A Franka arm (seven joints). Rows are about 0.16 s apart.
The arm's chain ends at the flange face. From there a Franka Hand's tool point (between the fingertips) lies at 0.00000 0.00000 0.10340 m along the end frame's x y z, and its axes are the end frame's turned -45 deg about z.
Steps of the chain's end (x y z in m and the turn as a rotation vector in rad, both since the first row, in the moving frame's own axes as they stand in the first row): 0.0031 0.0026 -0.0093 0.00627 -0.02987 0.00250; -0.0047 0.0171 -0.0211 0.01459 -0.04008 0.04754; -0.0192 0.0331 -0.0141 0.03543 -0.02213 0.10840; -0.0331 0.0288 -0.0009 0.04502 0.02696 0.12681; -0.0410 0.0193 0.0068 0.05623 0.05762 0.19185; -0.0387 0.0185 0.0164 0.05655 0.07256 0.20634
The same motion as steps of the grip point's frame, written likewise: -0.0014 0.0014 -0.0093 0.02555 -0.01669 0.00250; -0.0172 0.0047 -0.0212 0.03866 -0.01802 0.04754; -0.0358 0.0057 -0.0142 0.04070 0.00940 0.10840; -0.0384 -0.0040 -0.0010 0.01277 0.05090 0.12681; -0.0344 -0.0144 0.0065 -0.00098 0.08050 0.19185; -0.0312 -0.0122 0.0160 -0.01132 0.09129 0.20634
